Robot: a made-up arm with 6 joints.
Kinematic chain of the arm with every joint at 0, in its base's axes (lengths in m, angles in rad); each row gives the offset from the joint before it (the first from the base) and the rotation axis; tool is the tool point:
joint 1: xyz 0 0 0.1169 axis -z
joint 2: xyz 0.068 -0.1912 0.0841 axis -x
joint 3: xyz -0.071 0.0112 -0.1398 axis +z
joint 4: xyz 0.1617 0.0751 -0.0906 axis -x
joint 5: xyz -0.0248 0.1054 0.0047 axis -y
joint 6: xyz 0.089 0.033 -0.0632 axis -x
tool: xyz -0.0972 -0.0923 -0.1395
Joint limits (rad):
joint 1: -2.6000..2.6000
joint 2: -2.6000..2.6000
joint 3: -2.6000..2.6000
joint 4: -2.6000..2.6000
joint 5: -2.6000..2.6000
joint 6: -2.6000..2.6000
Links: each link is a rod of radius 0.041 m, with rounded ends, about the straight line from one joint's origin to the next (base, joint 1, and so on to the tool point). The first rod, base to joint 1, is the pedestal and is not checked.
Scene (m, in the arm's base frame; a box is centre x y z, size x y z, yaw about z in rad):
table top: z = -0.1
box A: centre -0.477 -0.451 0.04 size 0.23 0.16 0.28 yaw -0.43
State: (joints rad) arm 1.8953 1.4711 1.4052 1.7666 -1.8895 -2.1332
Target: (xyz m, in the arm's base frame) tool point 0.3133 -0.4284 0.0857
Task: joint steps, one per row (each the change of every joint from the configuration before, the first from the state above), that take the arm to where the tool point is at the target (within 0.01 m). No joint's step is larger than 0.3 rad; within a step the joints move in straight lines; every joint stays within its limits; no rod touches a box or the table.
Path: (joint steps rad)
1: -0.0773 0.2258 -0.2768 -0.1028 -0.0761 -0.0934
2: -0.0774 0.2258 -0.2769 -0.1029 -0.0762 -0.0933
3: -0.0773 0.2257 -0.2768 -0.1028 -0.0761 -0.0934
4: -0.0773 0.2258 -0.2768 -0.1028 -0.0762 -0.0933
5: -0.0774 0.2258 -0.2769 -0.1028 -0.0761 -0.0934
6: -0.2802 -0.1638 -0.1646 -0.2836 0.0858 0.0000
7: -0.2802 -0.1638 -0.1645 -0.2836 0.0859 0.0000
8: -0.2802 -0.1638 -0.1646 -0.2836 0.0858 0.0000
9: -0.2802 -0.1638 -0.1646 -0.2836 0.0859 0.0000
10: -0.2802 -0.1639 -0.1646 -0.2836 0.0858 0.0000

